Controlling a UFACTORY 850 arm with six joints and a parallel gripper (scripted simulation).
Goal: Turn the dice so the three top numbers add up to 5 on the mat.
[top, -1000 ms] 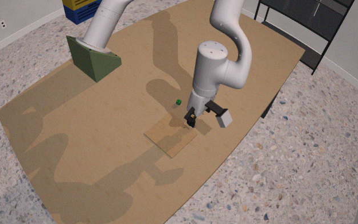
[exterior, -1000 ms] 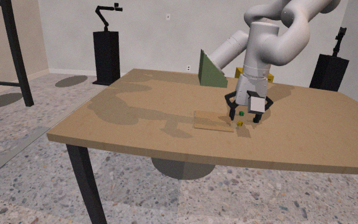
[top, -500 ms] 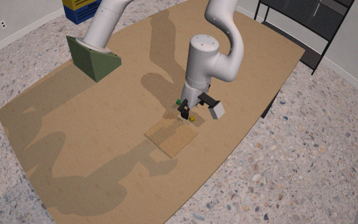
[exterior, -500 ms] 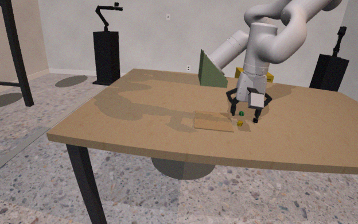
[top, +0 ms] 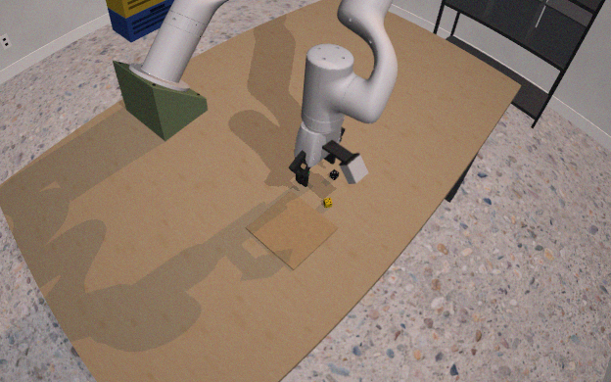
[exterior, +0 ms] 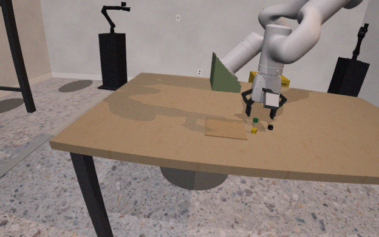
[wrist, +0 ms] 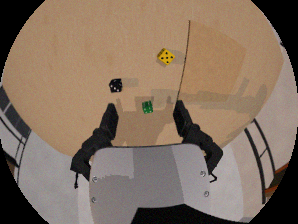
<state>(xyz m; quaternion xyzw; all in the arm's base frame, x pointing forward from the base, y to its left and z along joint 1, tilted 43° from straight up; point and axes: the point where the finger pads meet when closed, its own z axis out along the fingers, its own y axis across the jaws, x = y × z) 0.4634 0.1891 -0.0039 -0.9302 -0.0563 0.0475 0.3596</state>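
The green die lies 20 mm behind my hand, 10 mm to the right of it and 40 mm below it. Round my hand: tan mat 60 mm ahead, 130 mm to the right, 40 mm below; black die 20 mm ahead, 40 mm to the left, 40 mm below; yellow die 70 mm ahead, 20 mm to the right, 40 mm below.
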